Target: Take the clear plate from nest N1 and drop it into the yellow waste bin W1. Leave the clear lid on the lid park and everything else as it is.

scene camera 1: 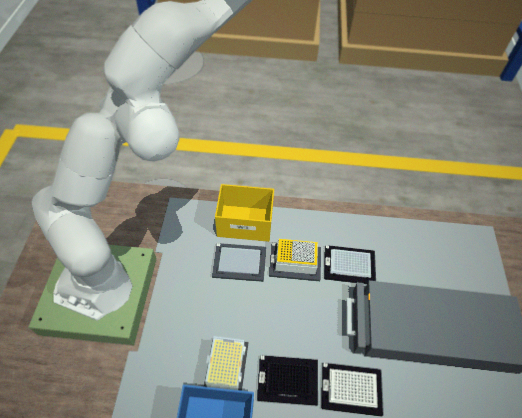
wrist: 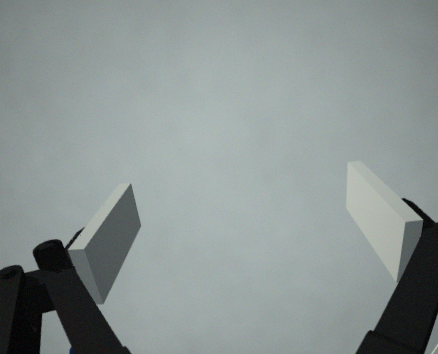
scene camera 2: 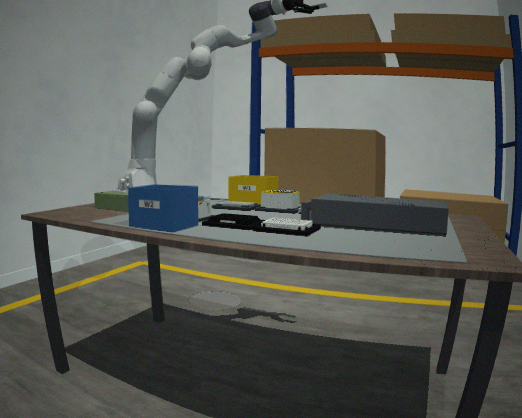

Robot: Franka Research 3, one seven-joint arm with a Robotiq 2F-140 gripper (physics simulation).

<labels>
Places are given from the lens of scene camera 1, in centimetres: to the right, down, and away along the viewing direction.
yellow-topped tip rack [scene camera 1: 296, 256]: 11, 15, 133
grey device [scene camera 1: 431, 325]: 48, 33, 121
clear plate [scene camera 1: 350, 263]: 29, 18, 139
clear lid [scene camera 1: 235, 260]: -8, 17, 138
</labels>
